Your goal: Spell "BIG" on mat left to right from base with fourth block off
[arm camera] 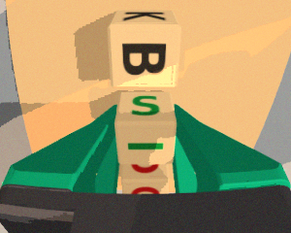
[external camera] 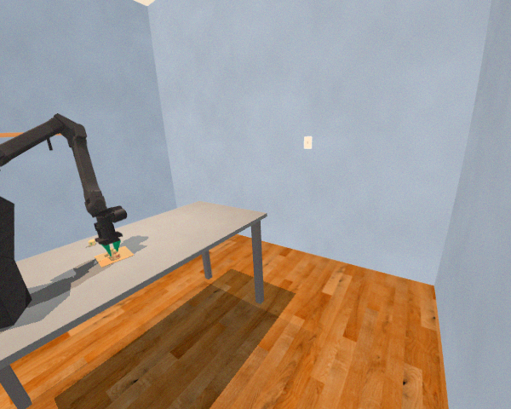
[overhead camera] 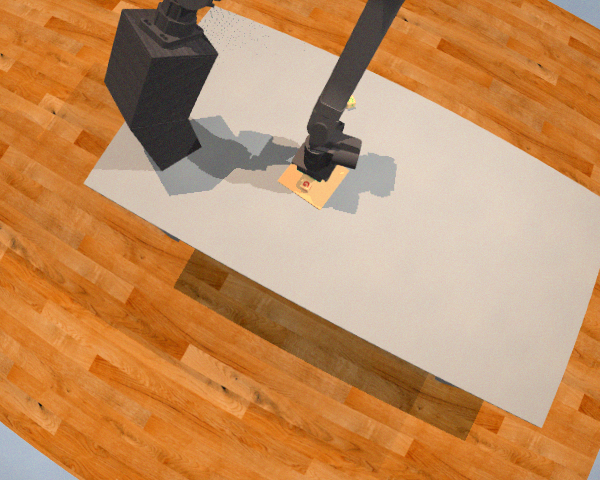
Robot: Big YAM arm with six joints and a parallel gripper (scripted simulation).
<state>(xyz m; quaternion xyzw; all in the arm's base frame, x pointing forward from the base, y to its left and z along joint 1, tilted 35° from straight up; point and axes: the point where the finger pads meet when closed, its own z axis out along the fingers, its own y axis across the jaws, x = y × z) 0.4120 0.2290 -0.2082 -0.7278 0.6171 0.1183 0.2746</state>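
Now: hand 1 cm above the mat. From my hand the other things lie so: block (24 cm to the left, 8 cm behind).
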